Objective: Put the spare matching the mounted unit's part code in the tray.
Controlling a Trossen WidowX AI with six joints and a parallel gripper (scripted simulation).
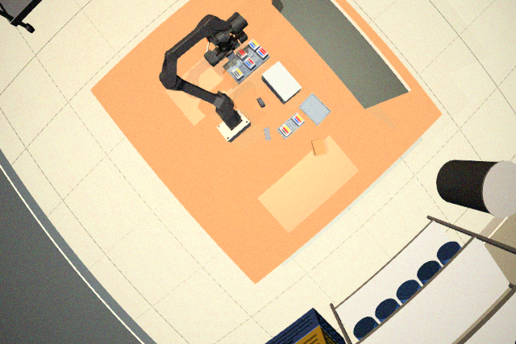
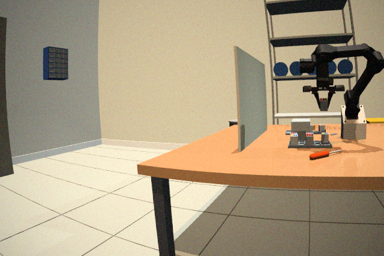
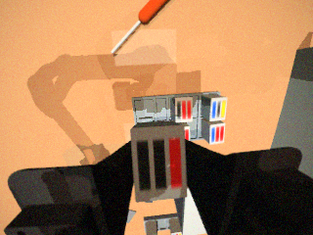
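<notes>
Now: gripper tip 42 cm to the left of the flat grey tray, 17 cm above it and 15 cm short of it. From my gripper tip the other things lie so: tall grey panel (36 cm ahead, 24 cm to the right, 5 cm above); then dark cylinder (24 cm to the right, 15 cm below, 2 cm behind); then mounted unit (22 cm to the right, 12 cm below, 11 cm ahead).
</notes>
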